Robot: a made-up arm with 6 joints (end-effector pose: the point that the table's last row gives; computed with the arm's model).
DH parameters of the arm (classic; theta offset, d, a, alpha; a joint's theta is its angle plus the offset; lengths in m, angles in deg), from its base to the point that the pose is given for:
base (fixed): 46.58 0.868 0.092 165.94
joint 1: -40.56 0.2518 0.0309 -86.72
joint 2: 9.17 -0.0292 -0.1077 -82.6
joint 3: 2.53 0.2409 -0.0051 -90
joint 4: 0 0.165 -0.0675 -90
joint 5: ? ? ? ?
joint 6: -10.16 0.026 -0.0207 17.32
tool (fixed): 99.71 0.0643 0 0
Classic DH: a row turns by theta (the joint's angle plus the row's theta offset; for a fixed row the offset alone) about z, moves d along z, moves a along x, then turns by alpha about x.
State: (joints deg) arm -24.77 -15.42 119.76 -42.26 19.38 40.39
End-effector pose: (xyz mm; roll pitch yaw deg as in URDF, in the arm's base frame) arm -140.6 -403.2 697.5 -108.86 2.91 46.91
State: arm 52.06 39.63 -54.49 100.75 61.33 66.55
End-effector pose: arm -544.2 -62.4 439.7 13.91 -80.57 65.82
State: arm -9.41 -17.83 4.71 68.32 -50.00 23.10
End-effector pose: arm -100.2 -524.7 743.2 153.21 -13.29 81.46
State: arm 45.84 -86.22 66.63 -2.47 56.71 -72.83
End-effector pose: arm -79.7 -75.6 619.9 66.48 52.27 26.07
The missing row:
joint 5: -3.01 0.514 0.2257 -107.06
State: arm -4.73 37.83 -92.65 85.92 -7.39 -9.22
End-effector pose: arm -408.2 -31.7 663.5 131.39 2.27 10.38
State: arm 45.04 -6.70 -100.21 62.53 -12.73 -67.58
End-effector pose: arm -43.7 368.2 495.5 85.38 33.30 -47.39
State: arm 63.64 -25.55 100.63 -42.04 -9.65 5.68
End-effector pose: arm -332.2 318.5 633.1 -94.54 -41.29 -43.72
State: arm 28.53 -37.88 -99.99 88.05 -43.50 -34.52
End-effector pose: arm -138.4 507.2 560.2 93.19 22.72 -34.27
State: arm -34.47 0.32 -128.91 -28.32 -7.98 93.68
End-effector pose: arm 525.4 10.7 467.8 -56.54 16.51 -152.62
